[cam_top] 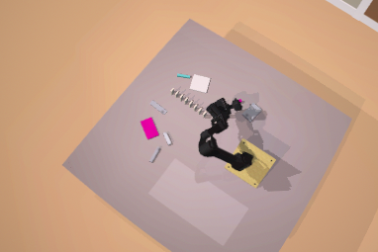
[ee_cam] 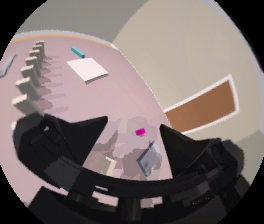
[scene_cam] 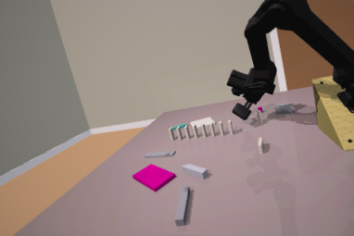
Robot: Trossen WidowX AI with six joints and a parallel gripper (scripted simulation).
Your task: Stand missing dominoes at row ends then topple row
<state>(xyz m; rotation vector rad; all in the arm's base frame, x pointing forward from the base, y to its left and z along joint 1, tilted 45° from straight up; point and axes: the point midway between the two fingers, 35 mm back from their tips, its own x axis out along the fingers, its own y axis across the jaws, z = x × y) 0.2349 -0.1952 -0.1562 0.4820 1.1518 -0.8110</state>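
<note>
The small magenta cube lies 6 cm to the right of my gripper tip, 6 cm below it and 6 cm behind it. The rest, counted from my gripper tip: teal stick: 33 cm ahead, 7 cm below, 5 cm to the right; white square: 22 cm ahead, 7 cm below, 5 cm to the right; magenta plate: 35 cm to the left, 34 cm ahead, 7 cm below.
</note>
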